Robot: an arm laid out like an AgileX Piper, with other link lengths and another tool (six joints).
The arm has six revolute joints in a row. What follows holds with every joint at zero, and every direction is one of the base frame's.
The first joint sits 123 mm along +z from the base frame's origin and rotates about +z.
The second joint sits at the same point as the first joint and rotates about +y.
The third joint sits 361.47 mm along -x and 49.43 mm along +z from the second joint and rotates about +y.
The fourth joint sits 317.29 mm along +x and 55.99 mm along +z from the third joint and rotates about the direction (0.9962, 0, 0.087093).
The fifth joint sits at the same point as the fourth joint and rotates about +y.
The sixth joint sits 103.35 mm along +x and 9.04 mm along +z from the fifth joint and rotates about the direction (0.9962, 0, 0.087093).
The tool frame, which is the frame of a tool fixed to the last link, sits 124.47 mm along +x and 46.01 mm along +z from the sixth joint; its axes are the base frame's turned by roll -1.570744, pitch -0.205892 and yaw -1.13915 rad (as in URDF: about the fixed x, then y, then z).
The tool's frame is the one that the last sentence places.
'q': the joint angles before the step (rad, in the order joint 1, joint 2, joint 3, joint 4, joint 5, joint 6). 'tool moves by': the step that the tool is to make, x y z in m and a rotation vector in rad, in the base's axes. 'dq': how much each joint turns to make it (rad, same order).
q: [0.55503, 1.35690, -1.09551, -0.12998, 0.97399, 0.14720]
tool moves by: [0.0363, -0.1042, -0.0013, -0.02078, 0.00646, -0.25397]
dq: [-0.25677, 0.00007, -0.00021, -0.01514, 0.01445, -0.00233]
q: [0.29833, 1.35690, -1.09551, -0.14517, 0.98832, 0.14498]
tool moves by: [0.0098, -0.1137, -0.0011, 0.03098, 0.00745, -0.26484]
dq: [-0.29920, -0.00005, -0.00006, 0.05121, -0.00182, -0.04717]
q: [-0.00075, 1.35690, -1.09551, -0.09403, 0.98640, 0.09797]
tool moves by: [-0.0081, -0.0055, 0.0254, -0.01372, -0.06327, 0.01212]
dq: [-0.01635, -0.05965, 0.00000, 0.00007, -0.00620, -0.03101]
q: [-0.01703, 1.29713, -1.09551, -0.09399, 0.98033, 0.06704]
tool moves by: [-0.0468, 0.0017, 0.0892, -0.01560, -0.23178, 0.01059]
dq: [0.00662, -0.22805, 0.00013, -0.00999, -0.00444, -0.00430]
